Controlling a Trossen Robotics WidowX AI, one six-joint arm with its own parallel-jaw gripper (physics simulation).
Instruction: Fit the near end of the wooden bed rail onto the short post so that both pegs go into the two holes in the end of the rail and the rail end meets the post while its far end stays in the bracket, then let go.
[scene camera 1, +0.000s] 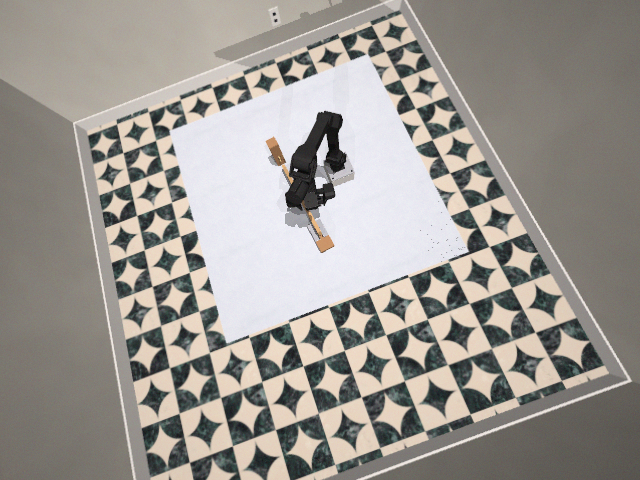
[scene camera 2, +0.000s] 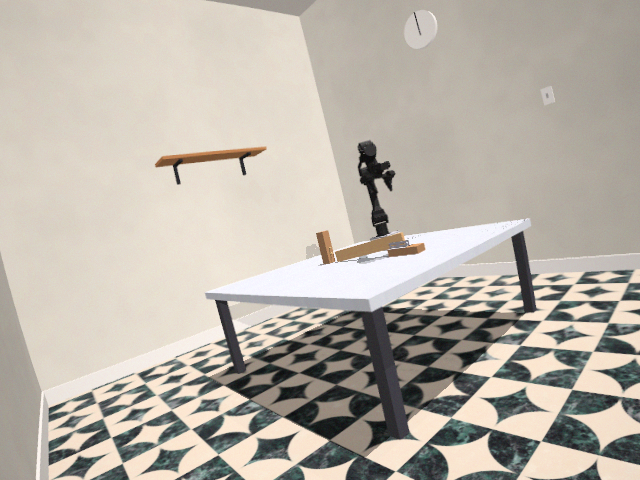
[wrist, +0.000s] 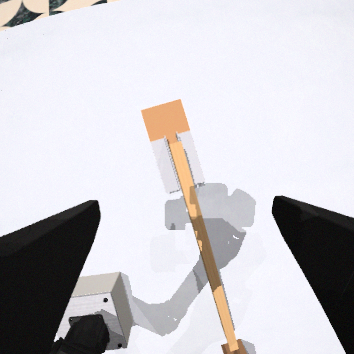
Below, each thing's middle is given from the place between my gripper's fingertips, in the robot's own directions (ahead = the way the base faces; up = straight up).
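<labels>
Here is my gripper, 25 cm above the wooden bed rail (scene camera 2: 381, 244). I see that my gripper is also 4 cm short of the rail, and 16 cm to the left of it.
</labels>
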